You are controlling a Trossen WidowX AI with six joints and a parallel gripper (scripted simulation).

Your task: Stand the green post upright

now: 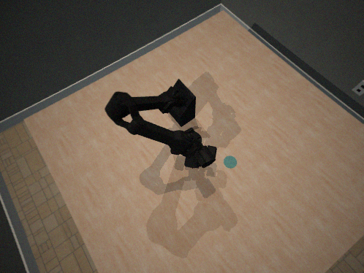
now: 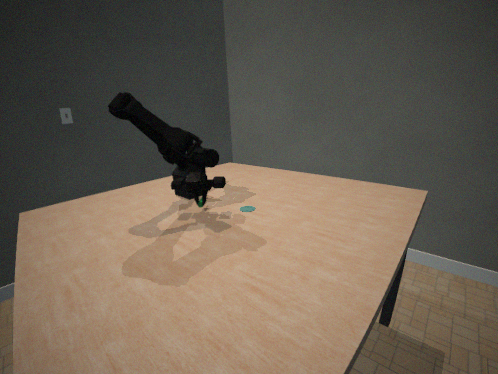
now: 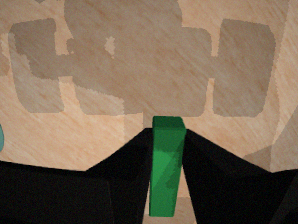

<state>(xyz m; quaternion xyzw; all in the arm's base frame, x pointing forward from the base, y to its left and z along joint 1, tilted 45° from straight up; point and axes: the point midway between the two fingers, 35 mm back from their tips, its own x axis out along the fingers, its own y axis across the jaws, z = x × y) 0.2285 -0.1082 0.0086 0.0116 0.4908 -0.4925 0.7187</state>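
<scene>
The cyan circle is 130 mm to the left of my hand, 110 mm ahead of it and 60 mm below it. From my hand the other things lie so: green post (30 mm below, 20 mm to the left, 20 mm behind).
</scene>
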